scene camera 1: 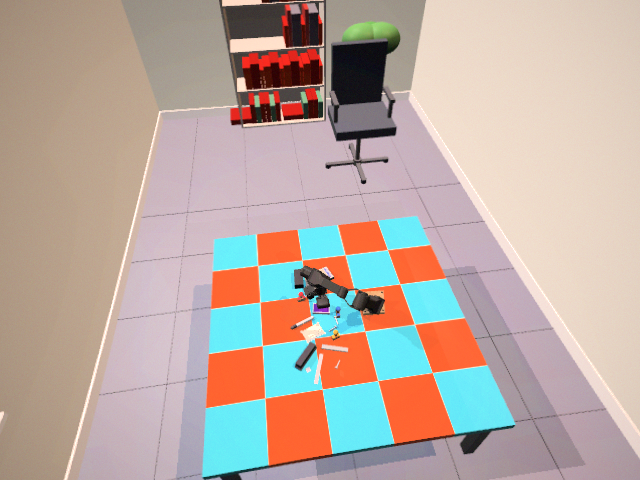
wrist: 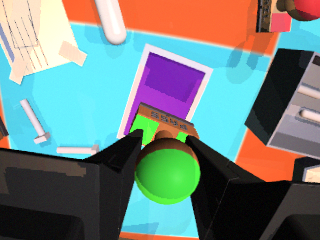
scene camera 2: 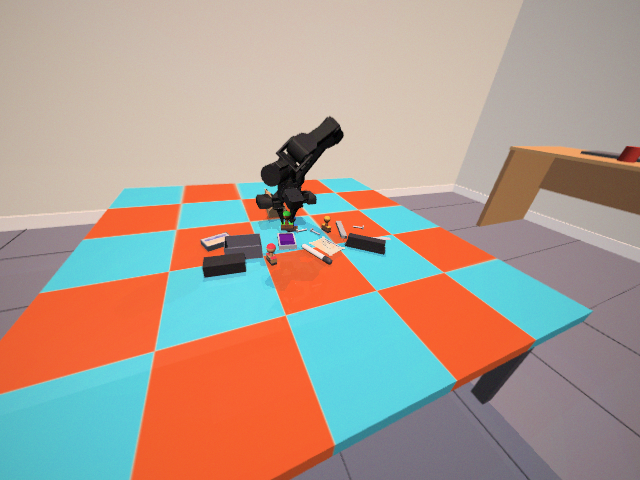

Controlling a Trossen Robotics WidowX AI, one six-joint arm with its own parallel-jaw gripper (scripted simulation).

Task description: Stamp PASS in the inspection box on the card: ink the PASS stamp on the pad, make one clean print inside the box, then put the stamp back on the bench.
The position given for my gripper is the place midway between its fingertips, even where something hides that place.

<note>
I see my gripper (scene camera 2: pixel 286 223), a green stamp (wrist: pixel 166 171), a grey box (scene camera 2: pixel 250 244) and a purple ink pad (wrist: pixel 170 82).
My gripper shows as well in the wrist view (wrist: pixel 164 139). Scene camera 1 does not show the green stamp, which is hidden by my gripper.
</note>
